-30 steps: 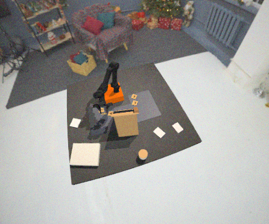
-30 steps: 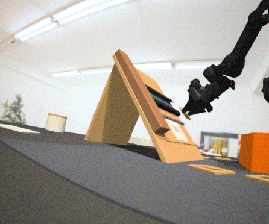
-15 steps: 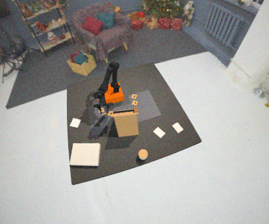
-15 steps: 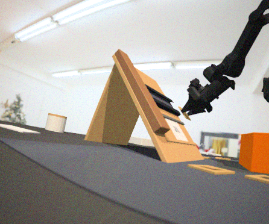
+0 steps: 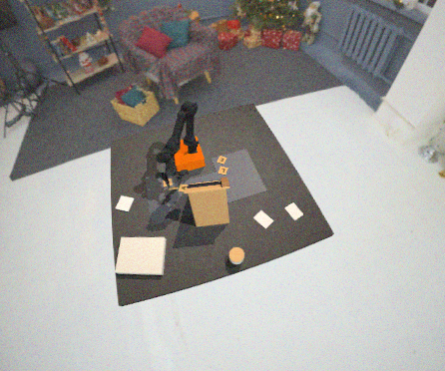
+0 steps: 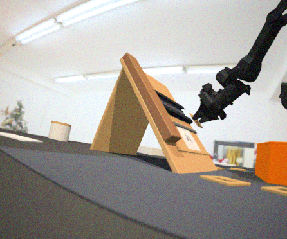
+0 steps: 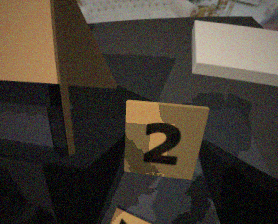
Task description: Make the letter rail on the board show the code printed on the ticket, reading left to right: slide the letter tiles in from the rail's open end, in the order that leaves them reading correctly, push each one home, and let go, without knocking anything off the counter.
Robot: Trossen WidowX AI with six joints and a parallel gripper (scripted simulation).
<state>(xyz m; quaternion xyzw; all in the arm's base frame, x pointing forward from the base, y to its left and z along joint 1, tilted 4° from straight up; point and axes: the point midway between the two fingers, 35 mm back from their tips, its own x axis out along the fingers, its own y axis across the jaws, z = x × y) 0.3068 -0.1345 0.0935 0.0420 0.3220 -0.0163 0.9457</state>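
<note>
My gripper tip is 50 mm past the white ticket, 180 mm to the right of it and 80 mm above it. From my gripper tip the other things lie so: small cylinder: 420 mm ahead, 290 mm to the left, 130 mm below.
</note>
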